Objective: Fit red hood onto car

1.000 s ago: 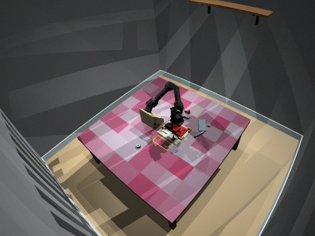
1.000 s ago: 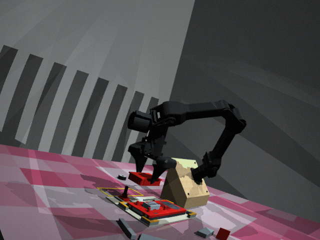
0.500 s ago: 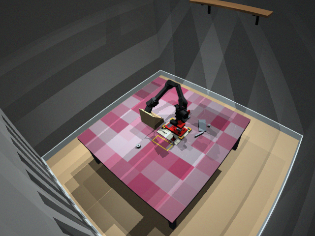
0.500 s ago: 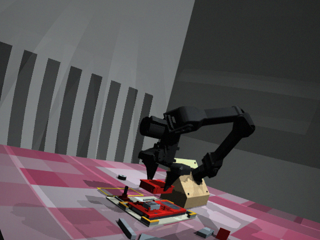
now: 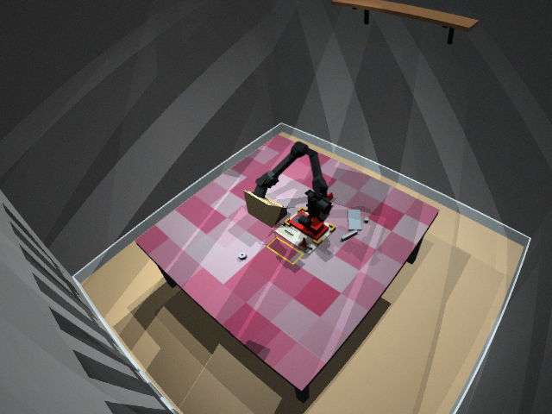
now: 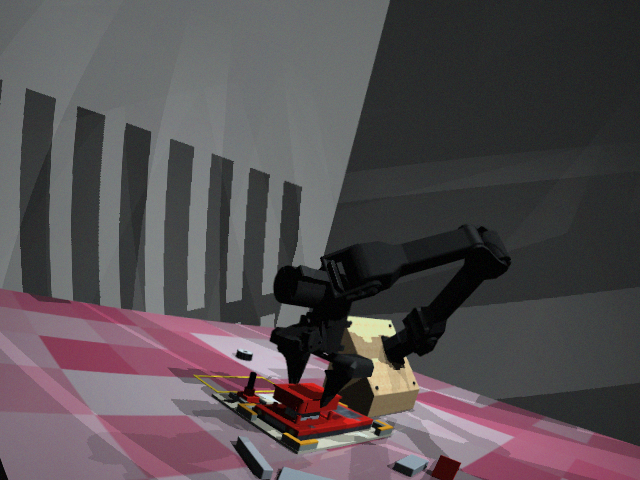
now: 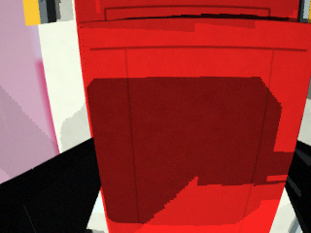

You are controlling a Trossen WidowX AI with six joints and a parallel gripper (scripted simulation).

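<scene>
Now: the red hood right at my gripper tip. Round my gripper tip: grey engine block (10 mm to the left, 30 mm below); then white jig (30 mm behind, 20 mm to the right, 50 mm below).
</scene>
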